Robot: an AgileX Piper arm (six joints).
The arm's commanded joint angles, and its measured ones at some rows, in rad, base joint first. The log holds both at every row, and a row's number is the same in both.
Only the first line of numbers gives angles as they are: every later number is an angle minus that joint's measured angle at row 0.
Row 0, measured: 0.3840, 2.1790, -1.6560, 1.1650, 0.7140, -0.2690
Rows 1 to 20, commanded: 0.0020, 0.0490, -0.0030, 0.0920, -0.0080, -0.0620; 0.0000, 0.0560, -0.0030, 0.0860, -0.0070, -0.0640; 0.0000, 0.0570, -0.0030, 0.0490, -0.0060, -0.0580; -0.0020, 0.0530, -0.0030, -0.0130, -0.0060, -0.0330; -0.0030, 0.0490, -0.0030, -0.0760, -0.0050, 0.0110; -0.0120, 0.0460, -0.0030, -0.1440, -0.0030, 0.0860; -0.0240, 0.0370, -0.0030, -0.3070, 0.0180, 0.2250; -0.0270, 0.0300, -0.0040, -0.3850, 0.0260, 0.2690; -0.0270, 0.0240, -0.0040, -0.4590, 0.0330, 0.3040; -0.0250, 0.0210, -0.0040, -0.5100, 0.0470, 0.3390; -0.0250, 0.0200, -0.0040, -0.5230, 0.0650, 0.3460; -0.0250, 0.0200, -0.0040, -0.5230, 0.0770, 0.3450; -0.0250, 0.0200, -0.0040, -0.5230, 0.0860, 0.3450; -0.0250, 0.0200, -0.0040, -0.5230, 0.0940, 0.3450; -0.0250, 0.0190, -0.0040, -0.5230, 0.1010, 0.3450; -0.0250, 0.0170, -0.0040, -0.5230, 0.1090, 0.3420; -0.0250, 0.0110, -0.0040, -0.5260, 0.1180, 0.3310; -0.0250, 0.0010, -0.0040, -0.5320, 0.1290, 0.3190; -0.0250, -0.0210, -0.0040, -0.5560, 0.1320, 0.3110; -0.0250, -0.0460, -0.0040, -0.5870, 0.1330, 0.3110
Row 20, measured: -0.0260, -0.0010, 0.0000, -0.5490, 0.1210, 0.3270
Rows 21 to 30, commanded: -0.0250, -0.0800, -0.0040, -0.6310, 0.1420, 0.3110; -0.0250, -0.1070, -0.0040, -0.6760, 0.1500, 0.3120; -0.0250, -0.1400, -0.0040, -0.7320, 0.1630, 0.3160; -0.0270, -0.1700, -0.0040, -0.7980, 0.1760, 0.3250; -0.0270, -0.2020, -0.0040, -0.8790, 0.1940, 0.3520; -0.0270, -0.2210, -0.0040, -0.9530, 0.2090, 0.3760; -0.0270, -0.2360, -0.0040, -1.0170, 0.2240, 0.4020; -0.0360, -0.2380, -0.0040, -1.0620, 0.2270, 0.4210; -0.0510, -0.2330, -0.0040, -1.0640, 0.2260, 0.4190; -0.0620, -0.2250, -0.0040, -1.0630, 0.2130, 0.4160
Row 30, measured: -0.0440, -0.2310, 0.0000, -1.0440, 0.2210, 0.4070
